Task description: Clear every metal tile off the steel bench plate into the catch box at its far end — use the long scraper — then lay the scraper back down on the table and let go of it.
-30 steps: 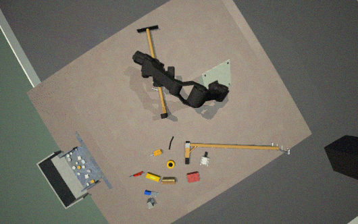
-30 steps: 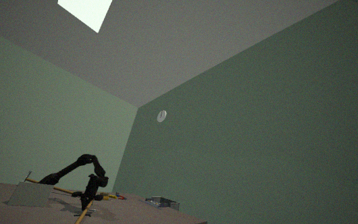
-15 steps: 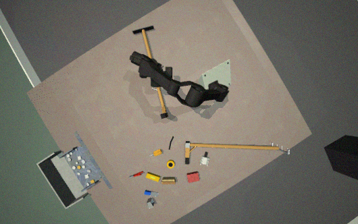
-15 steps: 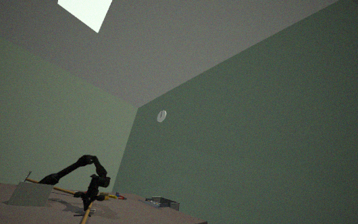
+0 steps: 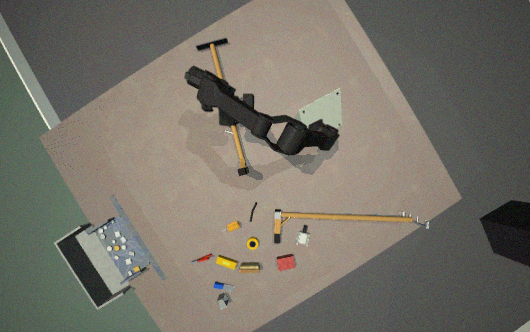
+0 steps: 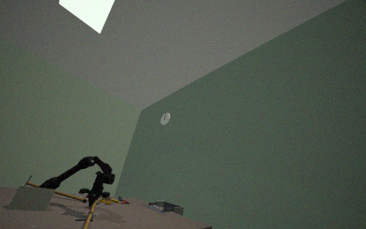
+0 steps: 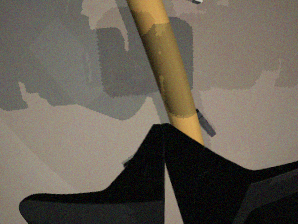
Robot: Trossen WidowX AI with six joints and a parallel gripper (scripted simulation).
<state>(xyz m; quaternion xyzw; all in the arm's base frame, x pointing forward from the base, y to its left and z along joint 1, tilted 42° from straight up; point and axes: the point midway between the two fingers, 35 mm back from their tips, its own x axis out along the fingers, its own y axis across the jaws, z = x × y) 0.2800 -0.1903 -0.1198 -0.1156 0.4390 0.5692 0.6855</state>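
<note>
My gripper tip is now 5 cm to the left of the hex key and 6 cm above it. The rest, counted from my gripper tip: long orange-handled tool 20 cm behind, 65 cm to the left, 2 cm below; yellow ring 19 cm ahead, 55 cm to the left, 5 cm below; yellow block 34 cm ahead, 58 cm to the left, 5 cm below.
</note>
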